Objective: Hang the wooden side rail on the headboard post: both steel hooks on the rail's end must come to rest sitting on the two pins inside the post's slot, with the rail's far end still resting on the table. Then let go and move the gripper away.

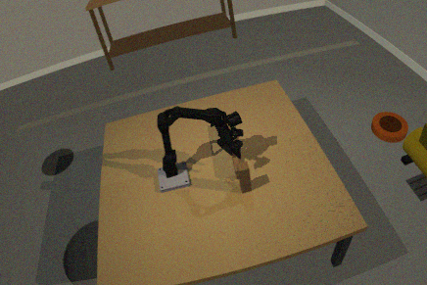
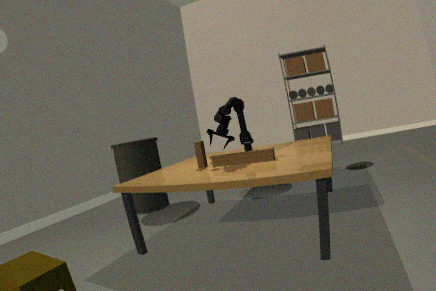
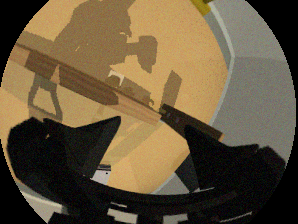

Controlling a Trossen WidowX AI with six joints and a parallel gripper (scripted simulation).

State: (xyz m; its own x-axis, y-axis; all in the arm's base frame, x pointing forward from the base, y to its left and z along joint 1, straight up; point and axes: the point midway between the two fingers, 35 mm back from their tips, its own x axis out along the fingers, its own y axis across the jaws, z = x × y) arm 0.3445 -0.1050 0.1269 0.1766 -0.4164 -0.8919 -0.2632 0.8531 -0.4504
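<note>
My gripper tip is 120 mm to the left of the wooden headboard post and 30 mm above it.
</note>
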